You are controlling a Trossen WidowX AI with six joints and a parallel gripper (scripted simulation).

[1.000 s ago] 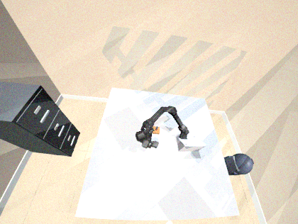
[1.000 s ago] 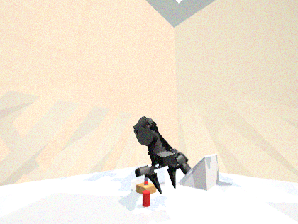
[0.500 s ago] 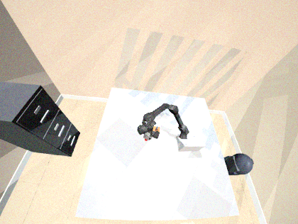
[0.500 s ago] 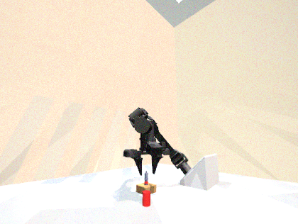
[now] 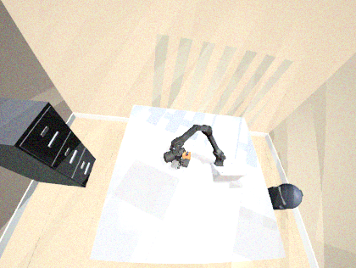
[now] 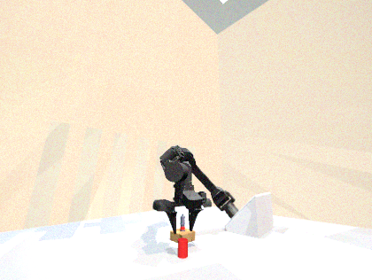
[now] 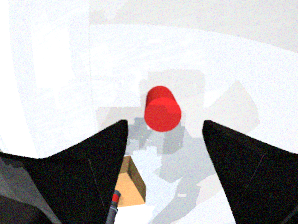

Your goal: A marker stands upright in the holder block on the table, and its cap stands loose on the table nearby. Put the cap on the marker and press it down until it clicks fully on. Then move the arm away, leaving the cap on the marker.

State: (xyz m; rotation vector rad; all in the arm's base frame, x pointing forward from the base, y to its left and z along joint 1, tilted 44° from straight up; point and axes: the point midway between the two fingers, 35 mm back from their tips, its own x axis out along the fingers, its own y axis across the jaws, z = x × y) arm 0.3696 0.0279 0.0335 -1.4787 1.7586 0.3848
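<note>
Right now my gripper tip is 40 mm above the red cap. The rest, counted from my gripper tip: dark marker 100 mm to the right, 100 mm behind, 10 mm above; then tan holder block 100 mm to the right, 100 mm behind, 50 mm below.
</note>
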